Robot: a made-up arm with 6 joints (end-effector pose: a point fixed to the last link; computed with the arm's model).
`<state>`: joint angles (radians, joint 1 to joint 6).
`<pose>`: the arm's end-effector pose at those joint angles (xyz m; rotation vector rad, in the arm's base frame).
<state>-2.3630 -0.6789 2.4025 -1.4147 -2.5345 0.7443</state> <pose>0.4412 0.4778 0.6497 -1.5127 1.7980 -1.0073</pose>
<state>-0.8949 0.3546 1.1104 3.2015 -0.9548 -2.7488</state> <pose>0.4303 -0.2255 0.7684 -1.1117 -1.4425 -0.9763</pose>
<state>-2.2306 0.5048 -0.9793 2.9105 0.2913 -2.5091</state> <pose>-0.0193 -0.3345 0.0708 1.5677 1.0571 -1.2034</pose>
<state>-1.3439 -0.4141 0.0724 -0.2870 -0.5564 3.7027</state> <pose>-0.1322 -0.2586 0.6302 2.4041 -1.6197 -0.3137</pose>
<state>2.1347 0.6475 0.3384 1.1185 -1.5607 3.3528</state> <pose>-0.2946 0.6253 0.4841 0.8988 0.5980 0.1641</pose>
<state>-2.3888 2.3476 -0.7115 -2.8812 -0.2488 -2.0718</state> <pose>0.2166 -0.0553 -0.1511 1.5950 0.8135 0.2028</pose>
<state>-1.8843 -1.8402 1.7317 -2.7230 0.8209 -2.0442</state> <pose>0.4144 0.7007 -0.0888 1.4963 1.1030 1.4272</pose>
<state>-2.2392 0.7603 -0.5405 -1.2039 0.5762 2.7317</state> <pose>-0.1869 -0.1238 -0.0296 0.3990 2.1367 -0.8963</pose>
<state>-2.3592 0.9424 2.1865 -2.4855 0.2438 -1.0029</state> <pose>-0.2965 -0.5126 0.7030 0.8788 -1.9514 0.9364</pose>
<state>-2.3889 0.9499 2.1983 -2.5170 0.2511 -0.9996</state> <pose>-0.3059 -0.5033 0.7031 0.8670 -1.9563 0.9470</pose>
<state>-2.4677 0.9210 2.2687 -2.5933 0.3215 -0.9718</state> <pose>-0.2966 -0.4498 0.7371 0.7922 -1.9313 0.9763</pose>
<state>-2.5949 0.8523 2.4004 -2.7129 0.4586 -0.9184</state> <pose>-0.2460 -0.3573 0.7893 0.6881 -1.8690 0.9978</pose>
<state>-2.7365 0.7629 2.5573 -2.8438 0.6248 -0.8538</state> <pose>-0.1527 -0.2683 0.8200 0.6163 -1.7936 0.9723</pose>
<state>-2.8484 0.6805 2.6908 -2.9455 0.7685 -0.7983</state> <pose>-0.0564 -0.2168 0.8171 0.5866 -1.7366 0.9070</pose>
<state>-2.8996 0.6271 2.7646 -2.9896 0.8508 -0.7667</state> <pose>0.0028 -0.1978 0.8050 0.5743 -1.7045 0.8574</pose>
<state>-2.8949 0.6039 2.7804 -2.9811 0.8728 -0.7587</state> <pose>0.0233 -0.1926 0.8035 0.5658 -1.6879 0.8530</pose>
